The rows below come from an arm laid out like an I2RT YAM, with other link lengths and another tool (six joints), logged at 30 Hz.
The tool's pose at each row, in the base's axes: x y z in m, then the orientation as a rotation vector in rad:
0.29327, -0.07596, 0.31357, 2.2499, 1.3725, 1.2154
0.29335, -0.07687, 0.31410, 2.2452, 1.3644, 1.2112
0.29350, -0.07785, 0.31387, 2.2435, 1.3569, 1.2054
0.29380, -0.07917, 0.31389, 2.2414, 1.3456, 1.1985
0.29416, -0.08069, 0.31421, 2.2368, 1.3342, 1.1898
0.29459, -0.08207, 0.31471, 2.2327, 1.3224, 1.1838
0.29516, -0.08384, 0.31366, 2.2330, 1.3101, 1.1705
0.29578, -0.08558, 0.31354, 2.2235, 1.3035, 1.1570
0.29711, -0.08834, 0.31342, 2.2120, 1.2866, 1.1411
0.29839, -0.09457, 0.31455, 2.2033, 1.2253, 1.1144
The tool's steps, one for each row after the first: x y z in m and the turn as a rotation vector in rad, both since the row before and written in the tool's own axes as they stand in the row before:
-0.00045, 0.00084, -0.00046, -0.0079, -0.0055, -0.0011
-0.00090, 0.00048, 0.00006, -0.0056, -0.0064, 0.0001
-0.00101, 0.00090, -0.00004, -0.0082, -0.0083, 0.0010
-0.00101, 0.00122, -0.00020, -0.0098, -0.0097, -0.0009
-0.00079, 0.00129, -0.00021, -0.0097, -0.0079, 0.0002
-0.00186, 0.00066, 0.00082, -0.0070, -0.0131, 0.0013
-0.00135, 0.00123, 0.00031, -0.0099, -0.0119, -0.0068
-0.00202, 0.00218, 0.00076, -0.0173, -0.0169, -0.0047
-0.00436, 0.00476, -0.00033, -0.0415, -0.0380, 0.0117

